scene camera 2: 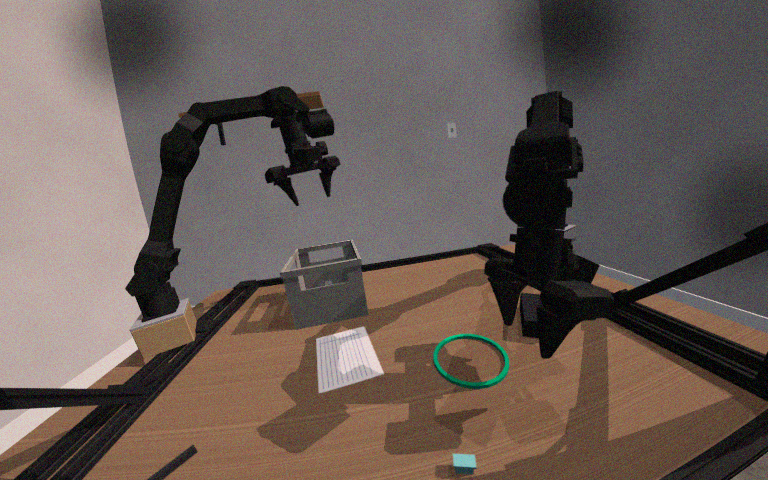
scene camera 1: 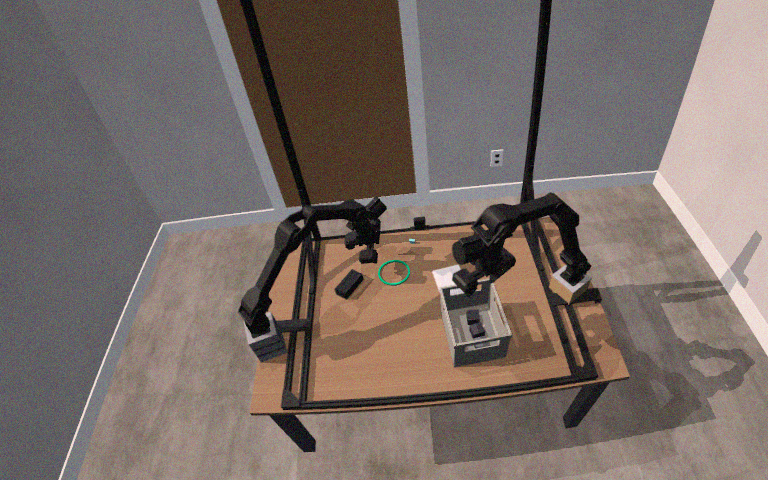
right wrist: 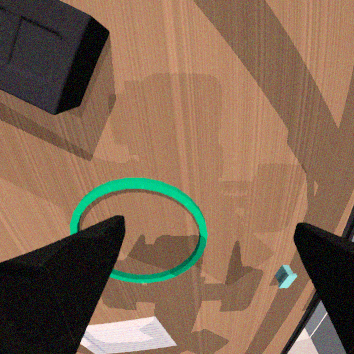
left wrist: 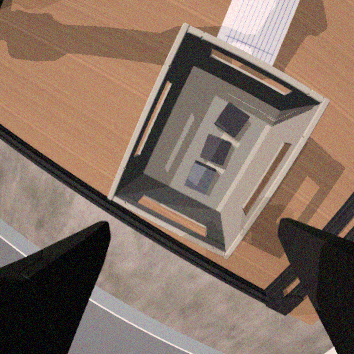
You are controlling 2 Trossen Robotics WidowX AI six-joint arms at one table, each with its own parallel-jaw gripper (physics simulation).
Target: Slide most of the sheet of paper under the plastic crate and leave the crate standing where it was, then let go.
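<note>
The lined white paper sheet (scene camera 1: 444, 277) (scene camera 2: 348, 359) (left wrist: 260, 25) (right wrist: 130, 334) lies flat on the table. In scene camera 2 it is in front of the crate, with a narrow strip of wood between them. The grey plastic crate (scene camera 1: 481, 352) (scene camera 2: 328, 302) (left wrist: 257, 170) stands upright. It holds three dark blocks (left wrist: 216, 150). My left gripper (scene camera 2: 312, 199) (left wrist: 194, 228) is open and empty, high above the crate. My right gripper (scene camera 2: 527, 339) (right wrist: 210, 228) is open and empty above the table, on the ring's side, away from the crate.
A green ring (scene camera 1: 378, 272) (scene camera 2: 472, 385) (right wrist: 137, 183) lies beside the paper. A black box (scene camera 1: 349, 284) (scene camera 2: 530, 316) (right wrist: 45, 55) lies beyond the ring from the paper. A small teal block (scene camera 1: 412, 240) (scene camera 2: 464, 464) (right wrist: 285, 276) lies near one table edge. Black rails frame the table.
</note>
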